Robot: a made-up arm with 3 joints.
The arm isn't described. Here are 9 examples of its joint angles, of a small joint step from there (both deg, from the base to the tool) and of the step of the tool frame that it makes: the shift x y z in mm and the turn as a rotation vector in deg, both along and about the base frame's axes.
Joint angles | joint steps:
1: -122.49 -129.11 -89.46 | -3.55 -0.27 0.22
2: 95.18 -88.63 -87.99 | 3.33 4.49 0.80
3: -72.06 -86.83 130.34 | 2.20 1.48 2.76
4: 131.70 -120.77 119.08 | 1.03 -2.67 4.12
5: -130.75 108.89 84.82 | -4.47 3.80 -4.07
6: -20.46 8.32 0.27 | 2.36 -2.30 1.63
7: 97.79 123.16 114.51 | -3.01 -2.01 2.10
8: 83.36 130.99 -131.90 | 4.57 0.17 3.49
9: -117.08 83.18 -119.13 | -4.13 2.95 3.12
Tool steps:
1: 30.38 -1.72 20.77 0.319 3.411 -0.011
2: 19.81 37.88 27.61 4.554 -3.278 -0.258
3: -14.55 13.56 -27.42 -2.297 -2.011 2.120
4: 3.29 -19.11 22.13 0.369 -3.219 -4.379
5: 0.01 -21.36 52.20 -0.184 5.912 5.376
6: -1.14 -4.09 3.37 0.951 -0.742 2.104
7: 29.79 11.02 -7.70 -2.192 1.892 1.547
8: -34.41 5.74 57.95 0.369 -6.862 2.612
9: -15.02 -17.02 53.45 -4.090 4.419 -1.277
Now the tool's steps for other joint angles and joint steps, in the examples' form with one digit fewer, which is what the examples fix.
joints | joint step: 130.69 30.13 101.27 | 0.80 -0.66 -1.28
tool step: -5.4 4.6 -6.1 -0.08 -1.91 -0.91
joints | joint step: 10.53 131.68 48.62 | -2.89 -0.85 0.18
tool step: -8.3 5.6 -26.1 0.00 2.77 0.86
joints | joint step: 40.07 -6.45 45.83 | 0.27 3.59 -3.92
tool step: 17.4 5.3 13.3 2.56 -4.18 -2.54
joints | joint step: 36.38 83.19 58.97 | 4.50 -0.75 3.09
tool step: -7.0 -1.5 50.0 1.93 -4.11 2.50
